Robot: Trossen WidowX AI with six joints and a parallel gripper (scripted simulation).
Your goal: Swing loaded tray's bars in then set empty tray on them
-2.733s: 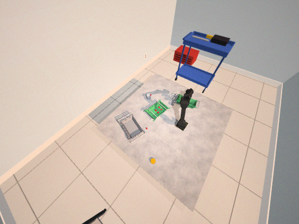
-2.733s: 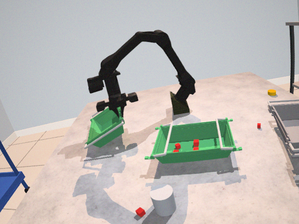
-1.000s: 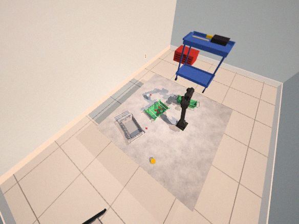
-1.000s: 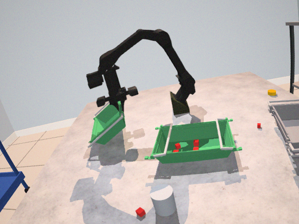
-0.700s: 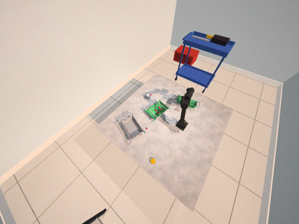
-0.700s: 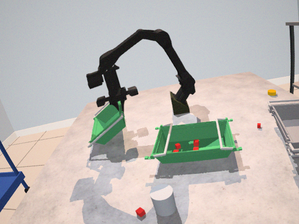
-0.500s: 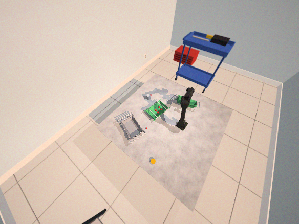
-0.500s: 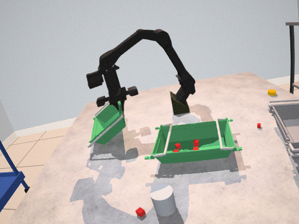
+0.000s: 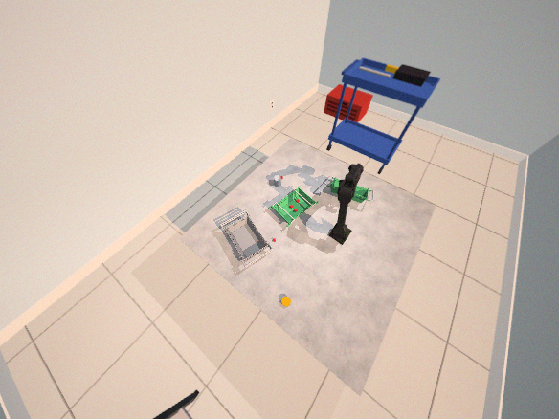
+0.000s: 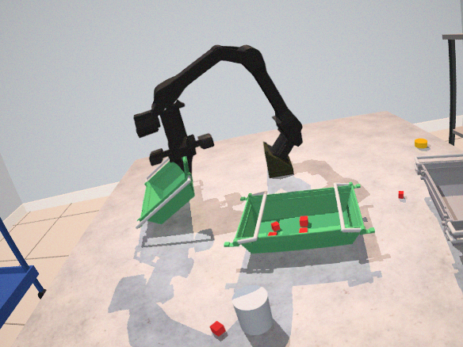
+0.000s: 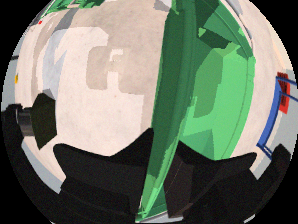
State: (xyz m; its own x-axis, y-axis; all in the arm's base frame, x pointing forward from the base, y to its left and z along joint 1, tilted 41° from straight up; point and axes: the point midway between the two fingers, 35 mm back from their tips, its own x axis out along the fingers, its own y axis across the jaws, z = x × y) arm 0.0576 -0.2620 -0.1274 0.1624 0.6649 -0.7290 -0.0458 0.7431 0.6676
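Now: gripper tip 80 mm to the left of the green tray. The rest, counted from my gripper tip: disc 800 mm to the left, 70 mm below, 50 mm ahead.
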